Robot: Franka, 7 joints.
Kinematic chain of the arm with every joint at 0, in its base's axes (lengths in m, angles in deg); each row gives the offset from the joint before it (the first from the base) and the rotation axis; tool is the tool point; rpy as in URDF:
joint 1: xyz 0 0 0.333 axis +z
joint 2: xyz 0 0 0 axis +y
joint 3: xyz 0 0 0.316 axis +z
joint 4: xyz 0.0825 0 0 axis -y
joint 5: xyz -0.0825 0 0.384 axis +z
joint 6: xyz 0 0 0 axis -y
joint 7: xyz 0.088 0 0 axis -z
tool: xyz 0 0 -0.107 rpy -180 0 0
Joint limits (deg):
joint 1: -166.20..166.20
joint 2: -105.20..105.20
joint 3: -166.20..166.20
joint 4: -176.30..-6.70
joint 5: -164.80..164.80
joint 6: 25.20..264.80
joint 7: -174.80..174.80
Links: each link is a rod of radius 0.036 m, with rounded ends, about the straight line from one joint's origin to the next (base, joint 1, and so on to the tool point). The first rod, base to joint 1, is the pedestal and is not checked.
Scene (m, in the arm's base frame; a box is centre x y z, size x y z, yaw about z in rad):
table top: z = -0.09
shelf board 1: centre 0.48 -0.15 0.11 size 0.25 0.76 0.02 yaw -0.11
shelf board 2: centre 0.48 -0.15 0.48 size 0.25 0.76 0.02 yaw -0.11
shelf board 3: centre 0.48 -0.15 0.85 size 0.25 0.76 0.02 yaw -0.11
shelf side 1: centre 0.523 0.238 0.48 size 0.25 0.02 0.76 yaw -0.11
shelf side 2: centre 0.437 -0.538 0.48 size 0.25 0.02 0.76 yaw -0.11
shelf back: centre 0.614 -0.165 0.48 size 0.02 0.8 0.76 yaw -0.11
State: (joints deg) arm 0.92 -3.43 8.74 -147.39 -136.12 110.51 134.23
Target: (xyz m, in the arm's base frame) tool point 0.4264 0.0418 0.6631
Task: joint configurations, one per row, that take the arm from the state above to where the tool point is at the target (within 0.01 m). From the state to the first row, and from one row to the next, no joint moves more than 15 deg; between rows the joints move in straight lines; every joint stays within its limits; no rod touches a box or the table.
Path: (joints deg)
1: 1.56 -14.83 7.77 -154.62 -138.36 122.93 134.23
2: 2.21 -26.22 6.79 -161.84 -140.60 135.35 134.23
3: 2.85 -37.62 5.82 -169.07 -142.83 147.78 134.23
4: 3.50 -49.02 4.84 -176.30 -145.07 160.20 134.23
5: 4.36 -52.75 7.02 -171.56 -142.05 145.35 134.23
6: 5.23 -56.49 9.19 -166.82 -139.02 130.49 134.23
7: 6.09 -60.22 11.37 -162.08 -135.99 115.64 134.23
8: 6.96 -63.96 13.54 -157.35 -132.96 100.79 134.23
9: 5.23 -52.90 11.98 -149.85 -134.25 102.36 134.23
10: 3.50 -41.84 10.43 -142.36 -135.54 103.92 134.23
11: 1.77 -30.79 8.87 -134.86 -136.83 105.49 134.23

